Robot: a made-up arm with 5 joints.
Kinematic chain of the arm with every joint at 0, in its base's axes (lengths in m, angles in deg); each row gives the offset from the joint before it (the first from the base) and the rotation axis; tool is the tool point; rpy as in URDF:
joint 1: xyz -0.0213 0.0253 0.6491 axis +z
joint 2: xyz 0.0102 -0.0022 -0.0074 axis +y
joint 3: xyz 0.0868 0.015 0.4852 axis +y
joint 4: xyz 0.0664 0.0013 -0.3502 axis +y
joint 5: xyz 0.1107 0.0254 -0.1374 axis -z
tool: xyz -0.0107 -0.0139 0.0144 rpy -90 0 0
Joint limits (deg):
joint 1: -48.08..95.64
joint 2: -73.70..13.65
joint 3: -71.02..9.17
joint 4: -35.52..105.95
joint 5: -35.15..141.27
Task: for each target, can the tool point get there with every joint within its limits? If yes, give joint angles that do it. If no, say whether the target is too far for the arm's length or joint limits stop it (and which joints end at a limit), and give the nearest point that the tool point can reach.
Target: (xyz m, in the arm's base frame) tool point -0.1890 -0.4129 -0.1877
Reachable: no: joint limits stop it (at a limit: joint 1, joint 2, joint 3, joint 4, joint 5) | nearest point -0.0697 -0.0649 0.6053 | short by 0.874 m
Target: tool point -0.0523 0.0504 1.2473
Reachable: yes | joints 83.45 -63.08 -57.29 39.20 32.93
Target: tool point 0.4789 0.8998 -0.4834
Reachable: no: too far | nearest point 0.2004 0.4129 0.6263 | short by 1.243 m
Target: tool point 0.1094 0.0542 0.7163
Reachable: yes | joints -8.68 -32.10 -7.20 67.63 82.47
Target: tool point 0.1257 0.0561 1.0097
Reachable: yes | joints -8.97 -50.21 -46.56 93.15 104.79
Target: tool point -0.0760 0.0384 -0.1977
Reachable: no: joint limits stop it (at a limit: joint 1, joint 2, joint 5) | nearest point -0.0911 0.1519 0.5766 | short by 0.783 m
